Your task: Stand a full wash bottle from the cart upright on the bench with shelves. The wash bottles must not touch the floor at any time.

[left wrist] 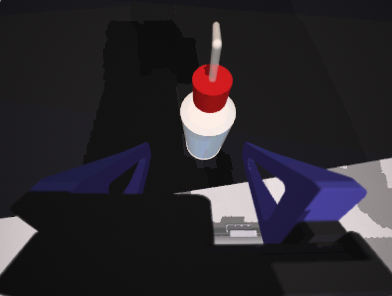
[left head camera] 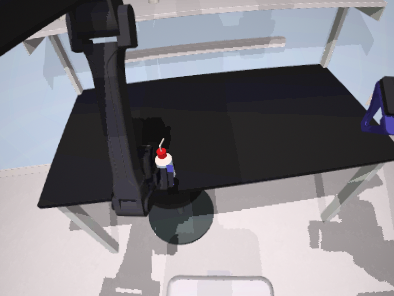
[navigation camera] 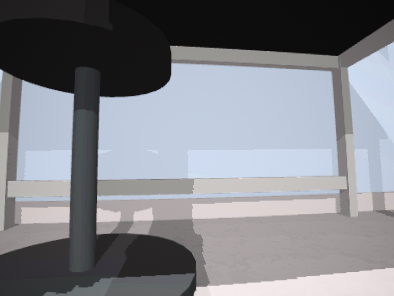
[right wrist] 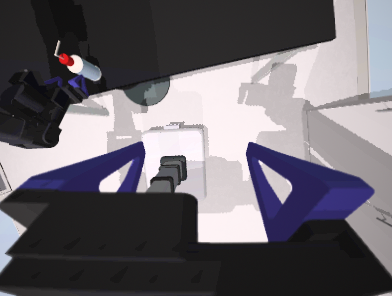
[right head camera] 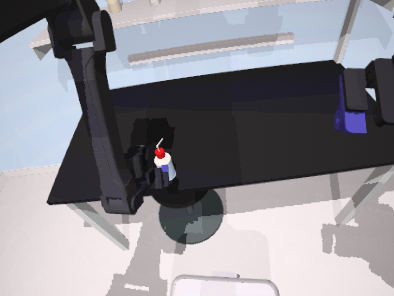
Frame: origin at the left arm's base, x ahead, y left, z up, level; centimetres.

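Seen in the pictures: left gripper, fingertip midpoint: (left wrist: 196, 148) (right wrist: 71, 76) (right head camera: 155, 167); right gripper, fingertip midpoint: (left head camera: 392, 129) (right wrist: 195, 147) (right head camera: 372, 127).
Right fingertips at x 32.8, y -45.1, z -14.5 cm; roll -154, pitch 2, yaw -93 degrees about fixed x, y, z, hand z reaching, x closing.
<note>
A point is followed by its place in that frame.
A wash bottle (left head camera: 163, 160) @[x 57.0, y -2.2, z -53.2 cm] (right head camera: 162, 160) @[x 57.0, y -2.4, z -53.3 cm] (left wrist: 207, 120) @[x 56.8, y -1.4, z -53.4 cm] (right wrist: 86, 69) @[x 57.4, y -4.3, z -56.7 cm] with a red cap, bent white spout, white shoulder and pale blue body stands upright on the black bench top (left head camera: 275, 115) @[x 92.2, y -49.6, z -64.8 cm] (right head camera: 275, 115) @[x 91.6, y -46.6, z -64.8 cm] (left wrist: 310, 100) @[x 67.9, y -22.9, z -64.8 cm] (right wrist: 225, 30) @[x 71.4, y -57.6, z -64.8 cm], close to its front edge. My left gripper (left wrist: 196, 148) @[x 54.2, y -0.4, z -53.8 cm] (right wrist: 71, 76) @[x 54.2, y -0.4, z -53.8 cm] is open and empty; in the left wrist view the bottle stands just beyond its fingertips. In the head views that gripper's fingers partly cover the bottle's body. My right gripper (right wrist: 195, 147) @[x 32.8, y -45.1, z -14.5 cm] is open and empty, away from the bottle. The cart does not show.
A round stool base (left head camera: 181, 225) (right head camera: 190, 225) (right wrist: 152, 95) is on the floor by the bench's front edge; its post (navigation camera: 85, 175) @[x 75.3, y 1.4, z -119.7 cm] rises under the black seat (navigation camera: 130, 75). A pale shelf (left head camera: 225, 14) runs above the bench's back. A white rounded base (left head camera: 220, 287) @[x 26.6, y -22.7, z -115.0 cm] (right wrist: 175, 145) @[x 18.9, y -25.1, z -115.0 cm] shows below.
</note>
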